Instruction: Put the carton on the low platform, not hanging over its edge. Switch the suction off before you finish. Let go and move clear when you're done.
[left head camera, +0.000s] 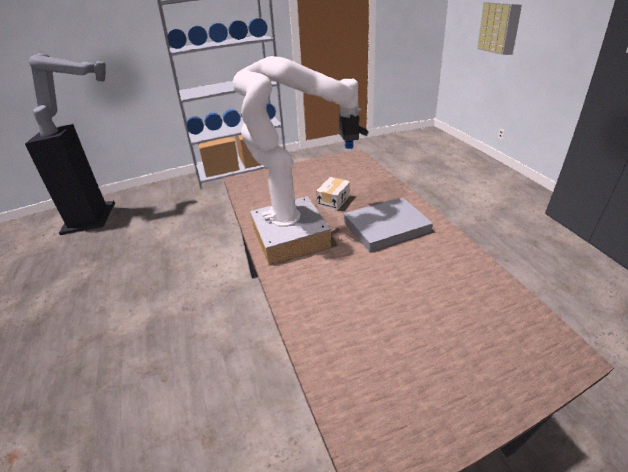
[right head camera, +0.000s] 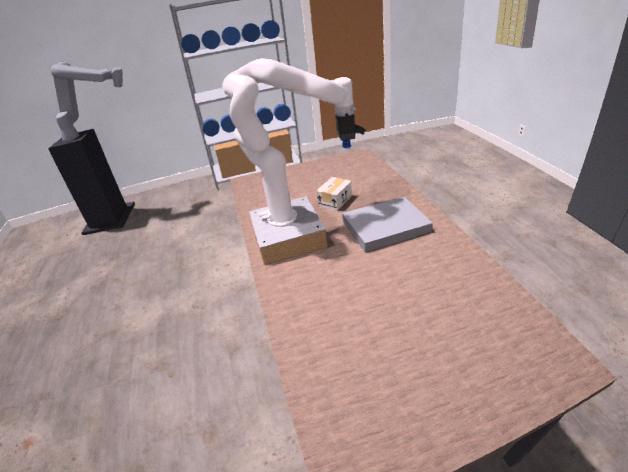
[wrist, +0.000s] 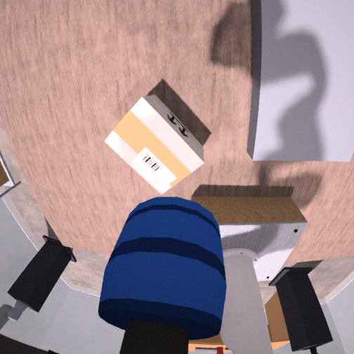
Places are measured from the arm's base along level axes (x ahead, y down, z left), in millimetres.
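Pixels of known places: end effector, tool point: (left head camera: 349, 147) (right head camera: 346, 146); arm's base, origin of the base link: (left head camera: 285, 217) (right head camera: 282, 217).
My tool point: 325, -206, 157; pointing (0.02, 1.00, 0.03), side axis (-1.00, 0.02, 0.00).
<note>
For each thing: its top centre in the pictures, then the offset to it from my tool point, as dx, dy, dz. Level surfaces: height alone.
- white carton, middle of its top: (right head camera: 334, 185) (left head camera: 333, 185) -59, +217, +61
- low grey platform, middle of its top: (right head camera: 386, 217) (left head camera: 387, 218) +110, +254, -217
- wooden table, its level: dy +302
The white carton (left head camera: 332, 192) (right head camera: 333, 192) (wrist: 154, 146) with a tan tape band and a barcode label sits upright on the table, turned at an angle. It is beside the low platform and apart from it. The low grey platform (left head camera: 401, 225) (right head camera: 398, 226) (wrist: 337, 100) lies flat on the table with the arm's shadow across its top. My gripper (left head camera: 348, 145) (right head camera: 346, 144) (wrist: 167, 220), a blue suction cup, points down high above the table, around the carton's far side in the head views. It touches nothing and holds nothing.
The arm's base block (left head camera: 299, 247) (right head camera: 296, 247) (wrist: 245, 210) stands close to both the carton and the platform. The wooden table (left head camera: 406, 329) (right head camera: 395, 329) (wrist: 65, 65) extends toward the head cameras. A shelf rack with blue discs and boxes stands behind the arm.
</note>
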